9 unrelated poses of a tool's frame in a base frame.
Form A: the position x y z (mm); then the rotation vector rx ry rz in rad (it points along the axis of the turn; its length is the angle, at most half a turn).
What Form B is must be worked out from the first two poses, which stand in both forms.
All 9 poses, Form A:
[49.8 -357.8 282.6 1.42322 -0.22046 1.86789]
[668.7 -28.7 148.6 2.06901 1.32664 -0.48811]
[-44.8 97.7 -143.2 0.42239 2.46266 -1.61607]
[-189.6 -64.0 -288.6 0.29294 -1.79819 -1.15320]
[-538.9 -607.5 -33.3 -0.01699 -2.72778 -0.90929]
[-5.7 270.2 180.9 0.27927 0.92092 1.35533]
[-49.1 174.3 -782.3 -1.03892 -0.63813 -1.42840]
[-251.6 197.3 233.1 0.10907 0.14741 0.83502]
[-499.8 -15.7 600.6 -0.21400 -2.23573 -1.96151]
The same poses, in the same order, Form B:
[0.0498 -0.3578 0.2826 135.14 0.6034 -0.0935 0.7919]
[0.6687 -0.0287 0.1486 143.57 0.8257 0.5294 -0.1948]
[-0.0448 0.0977 -0.1432 170.50 0.1419 0.8276 -0.5431]
[-0.1896 -0.0640 -0.2886 123.54 0.1359 -0.8340 -0.5348]
[-0.5389 -0.6075 -0.0333 164.75 -0.0059 -0.9487 -0.3162]
[-0.0057 0.2702 0.1809 95.24 0.1680 0.5540 0.8154]
[-0.0491 0.1743 -0.7823 107.60 -0.5532 -0.3398 -0.7606]
[-0.2516 0.1973 0.2331 48.98 0.1276 0.1724 0.9767]
[-0.4998 -0.0157 0.6006 170.85 -0.0718 -0.7498 -0.6578]

